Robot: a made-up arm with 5 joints.
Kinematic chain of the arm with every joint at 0, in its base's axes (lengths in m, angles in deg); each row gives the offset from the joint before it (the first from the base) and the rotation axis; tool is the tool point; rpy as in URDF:
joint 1: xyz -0.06 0 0.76 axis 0.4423 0.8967 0.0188
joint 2: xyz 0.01 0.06 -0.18 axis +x
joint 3: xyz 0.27 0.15 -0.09 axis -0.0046 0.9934 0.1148
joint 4: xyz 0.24 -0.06 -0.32 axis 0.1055 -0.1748 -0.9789
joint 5: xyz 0 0 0.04 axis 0.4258 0.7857 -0.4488
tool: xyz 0 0.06 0.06 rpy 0 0 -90
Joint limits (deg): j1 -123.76..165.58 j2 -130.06..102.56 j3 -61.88..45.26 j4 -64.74..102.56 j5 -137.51..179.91
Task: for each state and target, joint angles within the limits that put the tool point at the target. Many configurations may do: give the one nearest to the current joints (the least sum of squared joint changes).
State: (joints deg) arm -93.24 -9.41 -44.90 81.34 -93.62
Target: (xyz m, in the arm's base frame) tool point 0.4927 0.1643 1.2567
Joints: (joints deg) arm -80.45 -34.51 -49.30 73.02 -79.40
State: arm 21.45 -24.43 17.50 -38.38 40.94
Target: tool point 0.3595 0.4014 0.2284
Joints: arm 14.36 21.58 7.87 -40.03 59.44
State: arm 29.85 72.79 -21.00 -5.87 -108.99
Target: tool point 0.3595 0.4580 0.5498
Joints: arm 40.37 93.80 -12.61 -13.44 -89.30
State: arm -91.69 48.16 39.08 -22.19 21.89
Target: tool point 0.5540 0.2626 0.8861
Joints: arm -95.17 34.32 45.26 -24.23 16.33
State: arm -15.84 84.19 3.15 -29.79 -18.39
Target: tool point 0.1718 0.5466 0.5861
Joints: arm 35.40 71.04 37.12 -16.13 3.32
